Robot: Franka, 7 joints.
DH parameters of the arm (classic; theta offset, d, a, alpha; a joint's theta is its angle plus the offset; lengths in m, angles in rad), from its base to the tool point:
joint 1: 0 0.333 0 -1.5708
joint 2: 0 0 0 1.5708
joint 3: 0 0.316 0.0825 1.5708
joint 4: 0 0 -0.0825 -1.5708
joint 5: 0 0.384 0 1.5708
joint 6: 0 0 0.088 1.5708
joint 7: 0 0.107 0 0
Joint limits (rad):
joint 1: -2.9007..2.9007
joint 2: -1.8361..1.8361
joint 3: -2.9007..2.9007
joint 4: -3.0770..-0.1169
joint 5: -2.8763..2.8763
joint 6: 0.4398..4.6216
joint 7: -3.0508..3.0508
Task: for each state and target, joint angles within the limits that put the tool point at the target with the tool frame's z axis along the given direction. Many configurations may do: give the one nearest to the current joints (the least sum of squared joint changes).
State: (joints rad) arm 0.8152 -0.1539 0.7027 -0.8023 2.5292 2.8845 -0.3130
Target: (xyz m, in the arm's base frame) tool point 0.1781 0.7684 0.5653 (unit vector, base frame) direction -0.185 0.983 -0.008
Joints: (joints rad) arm 1.2786 0.7215 0.2366 -0.9147 1.5556 2.8475 -0.3130
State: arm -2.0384 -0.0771 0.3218 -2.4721 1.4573 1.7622 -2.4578
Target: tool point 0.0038 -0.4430 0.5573 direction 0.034 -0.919 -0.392
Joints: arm -2.2372 -0.5539 0.7260 -2.3726 1.5984 2.9546 -2.4578
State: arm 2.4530 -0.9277 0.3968 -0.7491 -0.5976 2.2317 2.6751
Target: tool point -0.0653 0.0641 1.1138 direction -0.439 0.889 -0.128
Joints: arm 2.4444 -0.4673 0.0833 -0.7988 -0.4850 1.7199 2.6751
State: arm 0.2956 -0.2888 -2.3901 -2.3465 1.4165 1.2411 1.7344
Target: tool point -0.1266 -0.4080 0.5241 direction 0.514 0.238 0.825
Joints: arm -0.4517 -0.6274 -1.5093 -2.3248 1.6536 0.9310 1.7344
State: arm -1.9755 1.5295 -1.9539 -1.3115 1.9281 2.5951 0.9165
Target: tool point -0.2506 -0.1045 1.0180 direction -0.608 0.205 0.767
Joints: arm -1.8528 1.1221 -2.6988 -1.4193 2.1114 2.8115 0.9165
